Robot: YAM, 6 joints.
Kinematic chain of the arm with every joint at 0, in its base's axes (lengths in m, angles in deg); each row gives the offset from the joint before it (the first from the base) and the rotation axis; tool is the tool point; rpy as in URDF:
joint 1: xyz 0 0 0.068 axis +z
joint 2: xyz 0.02 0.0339 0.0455 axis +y
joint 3: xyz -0.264 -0.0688 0 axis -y
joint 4: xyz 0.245 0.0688 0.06 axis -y
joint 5: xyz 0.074 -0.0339 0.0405 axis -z
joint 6: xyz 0.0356 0 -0.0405 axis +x
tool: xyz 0 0 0 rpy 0 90 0
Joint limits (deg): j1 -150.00..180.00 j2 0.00..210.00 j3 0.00..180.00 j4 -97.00..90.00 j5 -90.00..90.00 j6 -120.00..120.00
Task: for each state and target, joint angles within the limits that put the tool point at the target. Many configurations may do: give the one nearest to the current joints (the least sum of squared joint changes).
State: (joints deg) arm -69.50 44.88 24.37 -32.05 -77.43 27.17
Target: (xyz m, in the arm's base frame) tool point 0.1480 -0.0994 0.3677
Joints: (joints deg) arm -45.10 51.45 54.58 -21.25 -76.85 27.17
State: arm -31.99 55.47 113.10 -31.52 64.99 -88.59
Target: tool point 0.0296 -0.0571 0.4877
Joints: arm -32.29 41.86 83.29 -47.30 65.75 -88.59
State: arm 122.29 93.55 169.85 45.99 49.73 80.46
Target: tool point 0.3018 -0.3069 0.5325
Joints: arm 131.88 48.72 171.87 29.08 33.88 80.46
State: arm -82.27 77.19 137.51 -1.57 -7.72 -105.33
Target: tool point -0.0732 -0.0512 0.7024
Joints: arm -139.28 76.24 135.77 -2.61 14.57 -105.33
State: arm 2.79 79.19 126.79 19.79 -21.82 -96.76
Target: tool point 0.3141 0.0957 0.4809
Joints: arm 14.32 82.59 88.01 6.94 -24.96 -96.76
